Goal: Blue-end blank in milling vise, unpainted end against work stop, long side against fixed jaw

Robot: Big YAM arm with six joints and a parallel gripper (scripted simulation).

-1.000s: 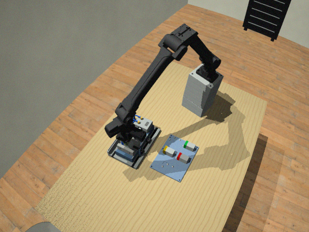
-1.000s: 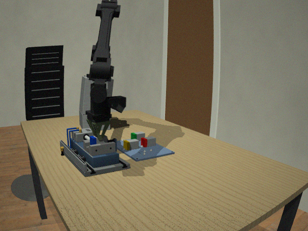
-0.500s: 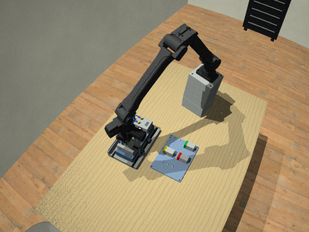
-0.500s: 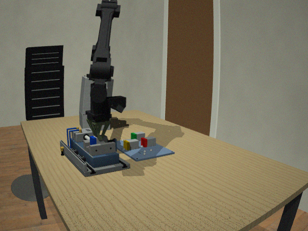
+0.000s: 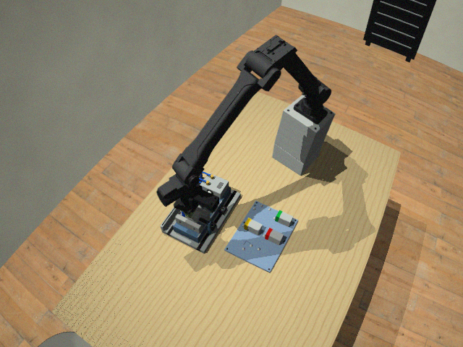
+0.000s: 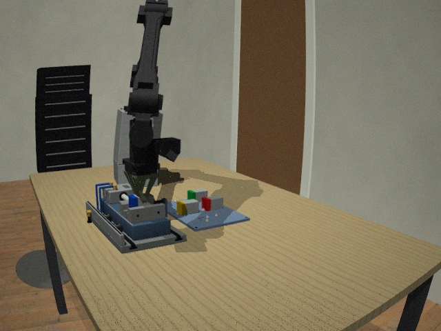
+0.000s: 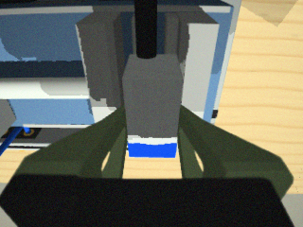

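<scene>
The fixed jaw lies 20 mm ahead of my hand, 10 mm to the left of it and 40 mm below it. Round my hand: light blue plate 150 mm behind, 220 mm to the left, 110 mm below; then yellow-ended blank 150 mm behind, 180 mm to the left, 90 mm below; then black work stop rod 20 mm behind, 50 mm to the left, 30 mm below.
</scene>
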